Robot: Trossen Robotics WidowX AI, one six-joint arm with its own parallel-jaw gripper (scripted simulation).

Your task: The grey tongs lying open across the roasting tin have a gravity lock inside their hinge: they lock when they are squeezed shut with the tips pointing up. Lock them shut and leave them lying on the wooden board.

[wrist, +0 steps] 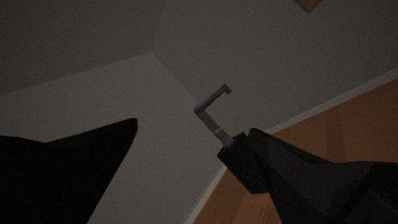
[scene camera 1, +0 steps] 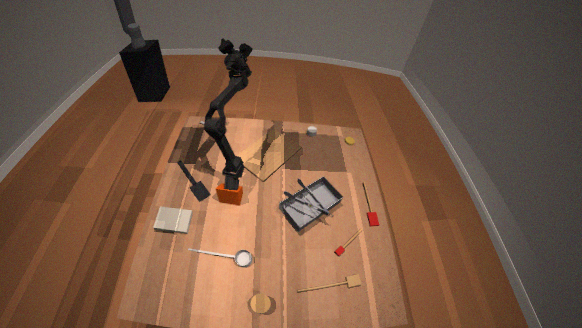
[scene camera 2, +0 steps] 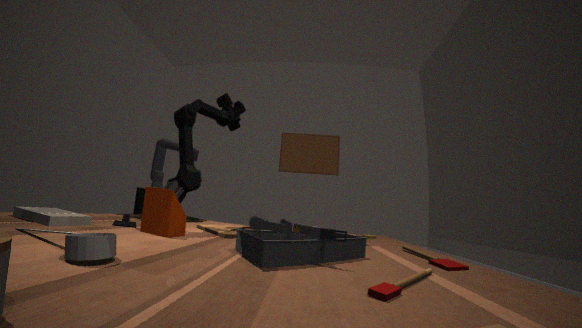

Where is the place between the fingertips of the gripper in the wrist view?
194, 128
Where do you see a wooden board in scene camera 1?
267, 154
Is the gripper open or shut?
Open.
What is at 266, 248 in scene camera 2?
A roasting tin.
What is the gripper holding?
Nothing.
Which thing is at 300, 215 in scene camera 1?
A roasting tin.
